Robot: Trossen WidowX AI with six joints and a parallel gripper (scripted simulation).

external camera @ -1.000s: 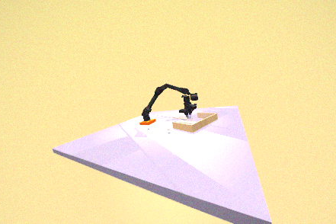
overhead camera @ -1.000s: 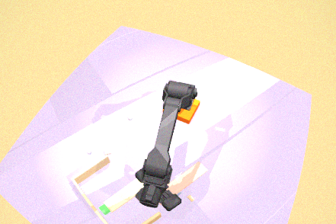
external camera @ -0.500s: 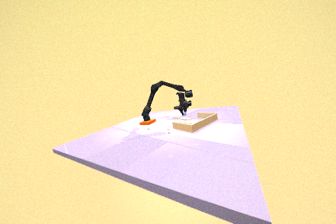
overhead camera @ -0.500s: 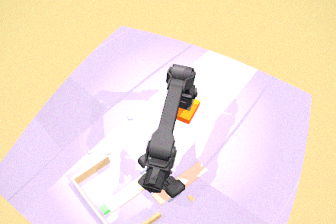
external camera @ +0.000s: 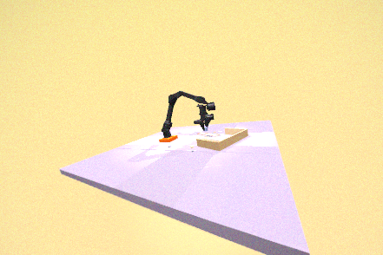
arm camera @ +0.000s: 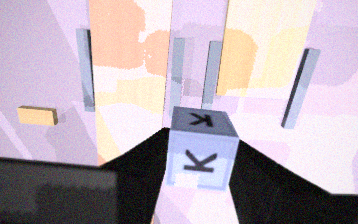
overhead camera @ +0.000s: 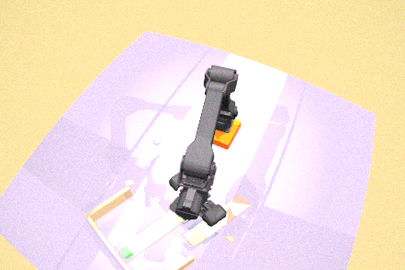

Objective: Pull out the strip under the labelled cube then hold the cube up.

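The peach-orange strip lies 60 mm to the left of my gripper tip, 50 mm below it and 10 mm behind it. From my gripper tip the other things lie so: tan block (120 mm to the left, 50 mm below, 40 mm ahead); pale blue cube marked k (10 mm above).
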